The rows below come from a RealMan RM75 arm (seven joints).
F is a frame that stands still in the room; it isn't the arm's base.
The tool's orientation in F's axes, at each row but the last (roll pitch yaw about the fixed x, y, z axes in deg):
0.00 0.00 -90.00
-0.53 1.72 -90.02
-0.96 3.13 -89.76
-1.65 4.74 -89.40
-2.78 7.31 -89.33
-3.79 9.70 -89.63
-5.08 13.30 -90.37
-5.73 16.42 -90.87
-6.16 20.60 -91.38
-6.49 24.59 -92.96
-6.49 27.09 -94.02
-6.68 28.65 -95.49
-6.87 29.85 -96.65
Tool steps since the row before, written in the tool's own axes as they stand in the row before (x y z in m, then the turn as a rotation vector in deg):
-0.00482 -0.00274 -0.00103 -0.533 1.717 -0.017
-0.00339 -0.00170 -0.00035 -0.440 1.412 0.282
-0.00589 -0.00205 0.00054 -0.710 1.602 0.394
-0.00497 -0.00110 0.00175 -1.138 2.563 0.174
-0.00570 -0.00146 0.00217 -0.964 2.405 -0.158
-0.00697 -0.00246 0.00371 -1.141 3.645 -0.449
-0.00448 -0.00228 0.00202 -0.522 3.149 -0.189
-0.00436 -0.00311 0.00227 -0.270 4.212 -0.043
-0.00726 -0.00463 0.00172 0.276 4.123 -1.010
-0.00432 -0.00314 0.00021 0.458 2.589 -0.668
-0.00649 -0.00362 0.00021 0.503 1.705 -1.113
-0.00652 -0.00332 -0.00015 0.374 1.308 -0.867
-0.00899 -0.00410 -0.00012 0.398 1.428 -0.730
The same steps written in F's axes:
-0.00274 0.00482 -0.00103 1.717 0.533 -0.017
-0.00170 0.00340 -0.00023 1.415 0.431 0.282
-0.00207 0.00584 0.00090 1.605 0.696 0.405
-0.00110 0.00479 0.00219 2.555 1.153 0.194
-0.00142 0.00535 0.00295 2.383 1.019 -0.150
-0.00225 0.00620 0.00498 3.599 1.264 -0.487
-0.00207 0.00386 0.00319 3.124 0.595 -0.334
-0.00282 0.00350 0.00370 4.192 0.326 -0.368
-0.00427 0.00612 0.00462 3.996 0.154 -1.451
-0.00290 0.00385 0.00231 2.493 -0.147 -1.060
-0.00318 0.00573 0.00351 1.574 0.033 -1.385
-0.00276 0.00590 0.00333 1.208 0.042 -1.069
-0.00318 0.00803 0.00480 1.333 -0.054 -0.975

